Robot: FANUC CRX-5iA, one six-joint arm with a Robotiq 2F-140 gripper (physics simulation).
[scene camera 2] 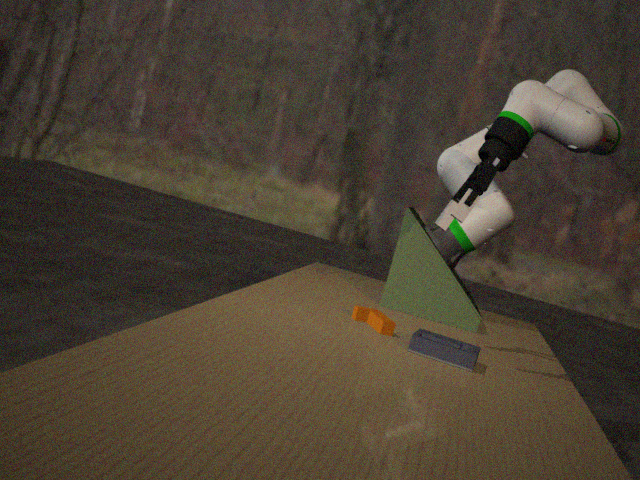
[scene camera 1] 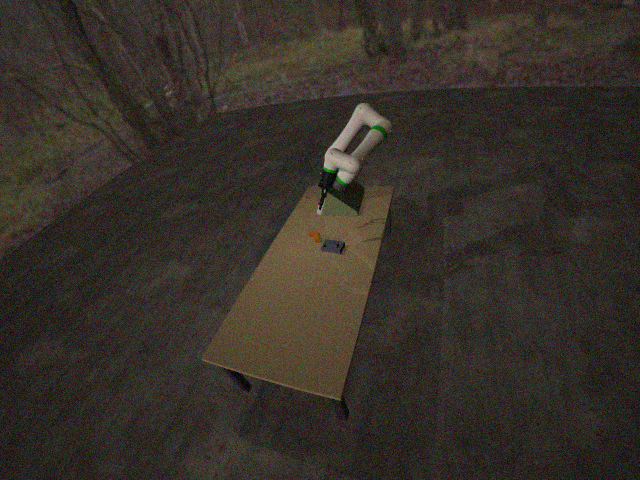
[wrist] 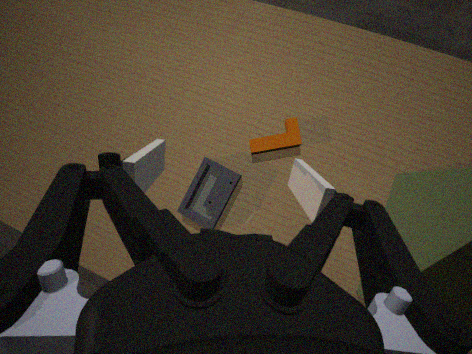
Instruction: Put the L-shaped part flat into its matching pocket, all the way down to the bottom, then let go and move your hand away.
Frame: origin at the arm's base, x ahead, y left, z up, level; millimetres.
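Seen in the pictures: gripper, between the fingertips: (scene camera 2: 447,223) (scene camera 1: 319,210) (wrist: 229,163); arm's base, origin of its link: (scene camera 2: 438,248) (scene camera 1: 338,185).
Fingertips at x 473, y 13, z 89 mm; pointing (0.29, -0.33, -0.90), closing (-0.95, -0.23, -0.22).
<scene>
Offsets run from my fingertips to a thing's top centre. Level surfaces: height alone.
The orange L-shaped part @(24 mm back, 103 mm right, 242 mm down) (scene camera 1: 316,237) (scene camera 2: 379,321) (wrist: 292,139) lies on the table, beside the grey block and apart from it. The grey block @(66 mm ahead, 69 mm left, 236 mm down) (scene camera 1: 339,248) (scene camera 2: 444,351) (wrist: 220,195) has a recessed pocket in its top, seen in the wrist view; the pocket's full outline is hard to make out. My gripper (scene camera 1: 319,210) (scene camera 2: 452,214) (wrist: 229,163) is open, with its pale fingertips wide apart. It hangs high above the table, back near the arm's base, away from the part and the block.
A green wedge-shaped mount (scene camera 1: 342,205) (scene camera 2: 421,281) (wrist: 430,210) stands at the arm's base, behind the part and the block. The wooden table @(272 mm down) (scene camera 1: 294,320) (scene camera 2: 232,392) (wrist: 150,75) has its long edges on either side of them.
</scene>
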